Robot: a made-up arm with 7 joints.
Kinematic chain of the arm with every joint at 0, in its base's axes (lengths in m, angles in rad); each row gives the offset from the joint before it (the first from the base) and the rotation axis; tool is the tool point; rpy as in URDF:
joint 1: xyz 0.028 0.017 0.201 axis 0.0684 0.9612 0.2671
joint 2: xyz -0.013 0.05 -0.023 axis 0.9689 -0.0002 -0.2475
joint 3: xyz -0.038 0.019 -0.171 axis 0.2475 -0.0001 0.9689
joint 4: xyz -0.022 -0.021 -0.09 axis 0.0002 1 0
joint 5: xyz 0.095 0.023 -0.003 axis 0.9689 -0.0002 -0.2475
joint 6: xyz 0.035 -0.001 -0.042 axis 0.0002 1 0
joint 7: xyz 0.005 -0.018 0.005 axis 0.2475 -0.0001 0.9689
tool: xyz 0.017 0.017 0.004 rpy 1.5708 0 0
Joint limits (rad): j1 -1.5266..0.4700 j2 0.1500..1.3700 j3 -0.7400..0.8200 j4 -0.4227..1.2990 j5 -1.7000..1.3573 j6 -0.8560..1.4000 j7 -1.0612..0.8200
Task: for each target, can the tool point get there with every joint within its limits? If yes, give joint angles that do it. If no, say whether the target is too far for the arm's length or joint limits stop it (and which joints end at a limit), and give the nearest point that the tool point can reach.
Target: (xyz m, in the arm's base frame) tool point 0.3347 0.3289 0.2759
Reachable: yes | joints -1.3562 1.2228 -0.2383 0.7467 0.3509 0.0185 -0.0655
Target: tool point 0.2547 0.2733 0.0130
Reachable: yes | joints -0.5636 0.4980 0.5378 0.2133 0.5530 0.1654 0.2250
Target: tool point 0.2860 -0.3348 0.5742
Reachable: no: too far | nearest point 0.3118 -0.0679 0.2540 | short by 0.418 m
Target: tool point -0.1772 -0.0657 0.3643
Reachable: no: joint limits stop it (at a limit: joint 1, joint 2, joint 3, joint 4, joint 5, joint 6, joint 7) | nearest point -0.0536 -0.0066 0.0150 | short by 0.375 m
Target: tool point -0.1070 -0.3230 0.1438
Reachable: no: joint limits stop it (at a limit: joint 1, joint 2, joint 3, joint 4, joint 6, joint 7) | nearest point -0.0632 -0.0144 0.0015 | short by 0.343 m
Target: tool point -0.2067 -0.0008 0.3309
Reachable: no: joint limits stop it (at a limit: joint 1, joint 2, joint 3, joint 4, joint 5, joint 6, joint 7) | nearest point -0.0536 -0.0066 0.0150 | short by 0.351 m
